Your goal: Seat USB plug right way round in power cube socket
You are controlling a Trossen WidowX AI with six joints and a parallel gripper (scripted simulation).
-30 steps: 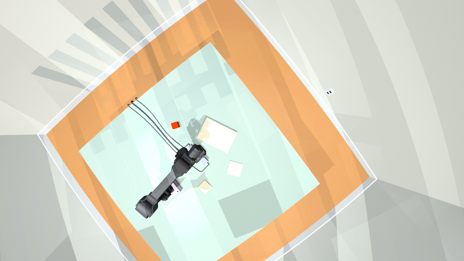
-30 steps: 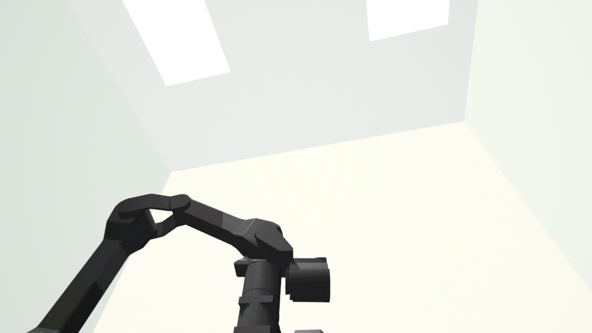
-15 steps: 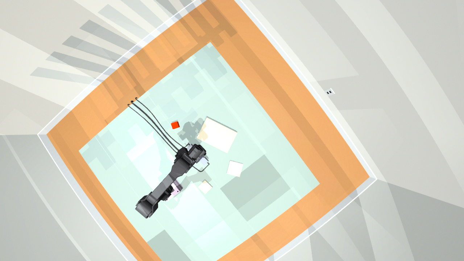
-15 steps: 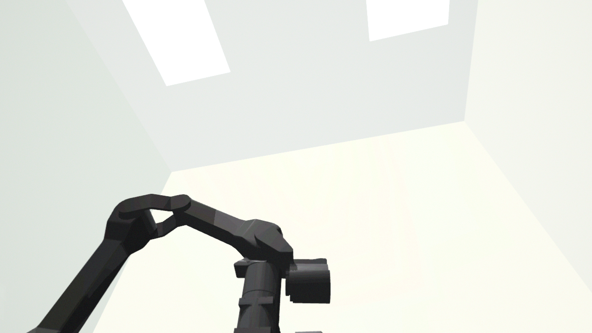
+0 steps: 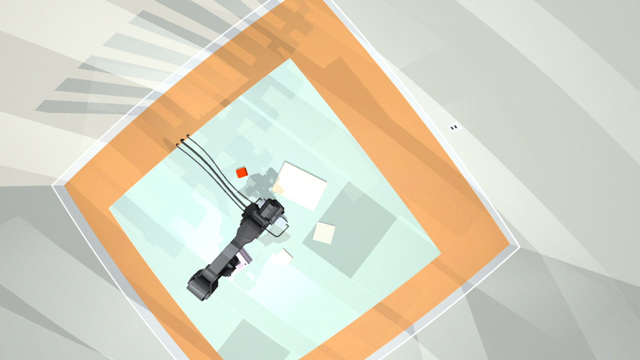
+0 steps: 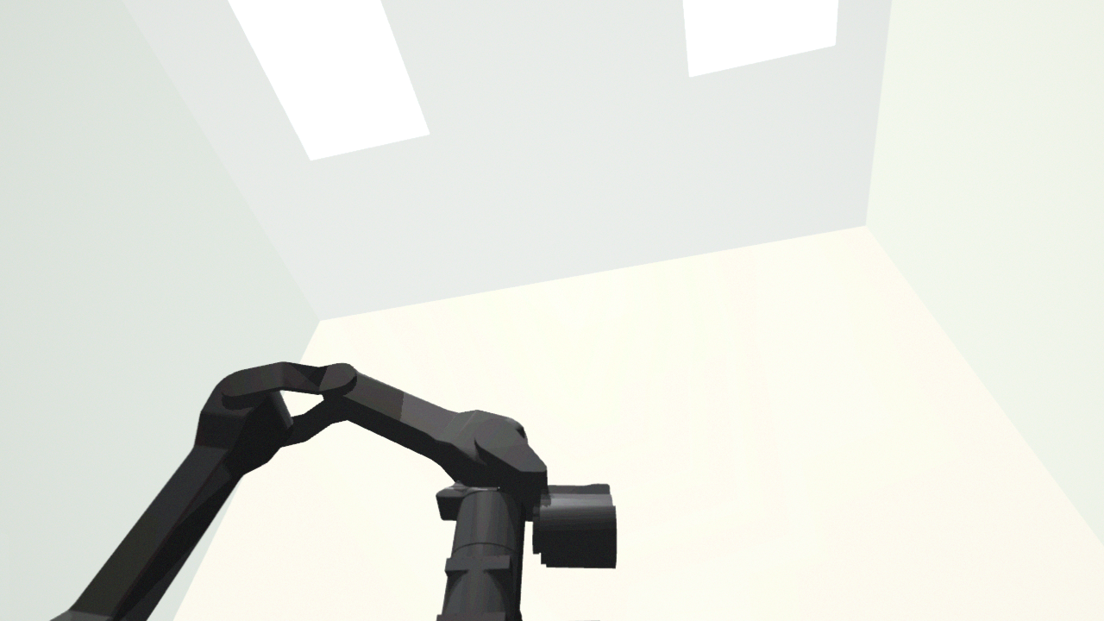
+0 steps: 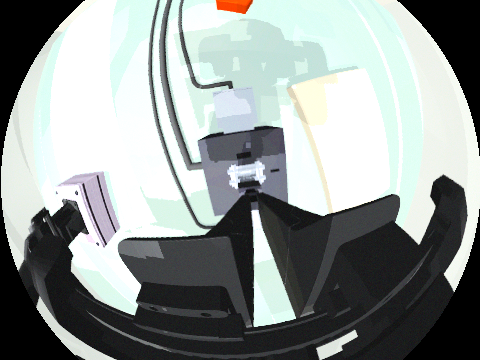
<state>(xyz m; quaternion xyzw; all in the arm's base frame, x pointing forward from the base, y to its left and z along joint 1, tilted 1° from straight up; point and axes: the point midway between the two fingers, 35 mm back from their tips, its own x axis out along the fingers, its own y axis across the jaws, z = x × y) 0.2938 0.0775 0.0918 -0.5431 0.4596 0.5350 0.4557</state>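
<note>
Right now the USB plug is 2 cm below my gripper tip. The rest, counted from my gripper tip: cream slab 18 cm ahead, 12 cm below, 3 cm to the left; then orange-red block 26 cm to the left, 11 cm below, 2 cm behind; then pale socket 6 cm below.
</note>
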